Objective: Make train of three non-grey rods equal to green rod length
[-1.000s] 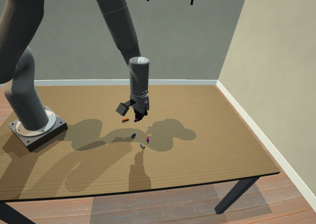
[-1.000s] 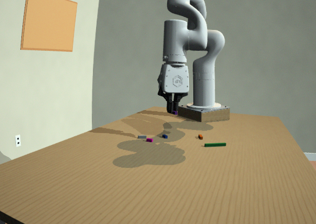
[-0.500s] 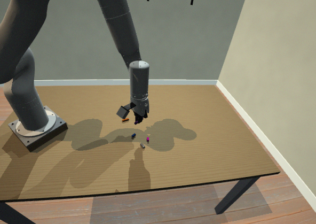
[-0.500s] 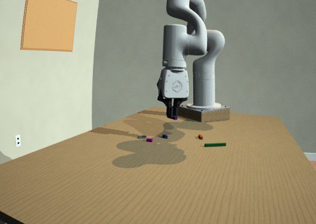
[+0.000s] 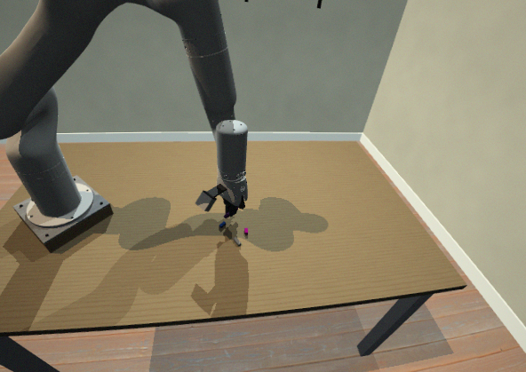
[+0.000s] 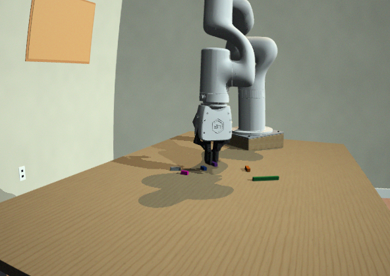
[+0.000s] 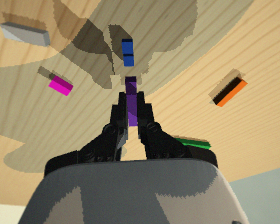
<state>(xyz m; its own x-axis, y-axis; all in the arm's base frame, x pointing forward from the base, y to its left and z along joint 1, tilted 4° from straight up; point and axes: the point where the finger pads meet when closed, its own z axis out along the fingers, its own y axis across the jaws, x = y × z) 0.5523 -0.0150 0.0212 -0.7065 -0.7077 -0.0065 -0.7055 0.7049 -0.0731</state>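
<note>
The magenta rod is 6 cm to the right of my hand, 5 cm ahead of it and 4 cm below it. Also, from my hand: grey rod: 10 cm to the right, 4 cm below, 2 cm ahead; then orange rod: 10 cm to the left, 8 cm behind, 4 cm below; then purple rod: 2 cm below.
</note>
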